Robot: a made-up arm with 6 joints.
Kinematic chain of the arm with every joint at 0, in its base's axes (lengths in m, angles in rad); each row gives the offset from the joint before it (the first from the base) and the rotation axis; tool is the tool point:
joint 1: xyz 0 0 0.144 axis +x
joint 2: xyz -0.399 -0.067 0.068 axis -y
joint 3: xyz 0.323 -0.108 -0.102 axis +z
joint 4: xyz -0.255 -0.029 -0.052 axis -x
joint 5: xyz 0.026 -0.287 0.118 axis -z
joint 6: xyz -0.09 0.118 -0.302 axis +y
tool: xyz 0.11 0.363 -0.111
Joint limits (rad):
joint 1: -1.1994..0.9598
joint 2: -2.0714..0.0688
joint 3: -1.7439..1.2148
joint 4: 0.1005..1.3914
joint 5: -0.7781..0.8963
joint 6: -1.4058..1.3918
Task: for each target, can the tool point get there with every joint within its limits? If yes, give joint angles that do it. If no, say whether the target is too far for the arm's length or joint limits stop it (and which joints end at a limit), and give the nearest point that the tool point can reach.
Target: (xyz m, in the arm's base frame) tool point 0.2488 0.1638 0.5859
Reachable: no: joint limits stop it (at a limit: joint 1, joint 2, joint 3, joint 4, joint 5, joint 6) | nearest point 0.0760 0.3277 0.3410 | short by 0.342 m
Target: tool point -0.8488 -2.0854 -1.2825
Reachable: no: too far | nearest point -0.5974 -0.8311 -0.4245 | short by 1.540 m
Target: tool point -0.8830 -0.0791 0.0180
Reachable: yes | joints -0.8797 -0.7263 -0.6398 0.5290 -0.6171 0.6986
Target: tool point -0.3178 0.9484 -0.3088
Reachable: no: joint limits stop it (at a limit: joint 3, joint 4, joint 5) | nearest point -0.3412 0.6488 -0.1657 | short by 0.333 m
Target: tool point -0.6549 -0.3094 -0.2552
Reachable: yes | joints 0.2543 -0.8441 -0.0711 1.2045 0.0384 0.0402
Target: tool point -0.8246 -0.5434 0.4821
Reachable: yes | joints -0.3858 -1.4062 0.4122 0.9180 -0.4662 1.1752
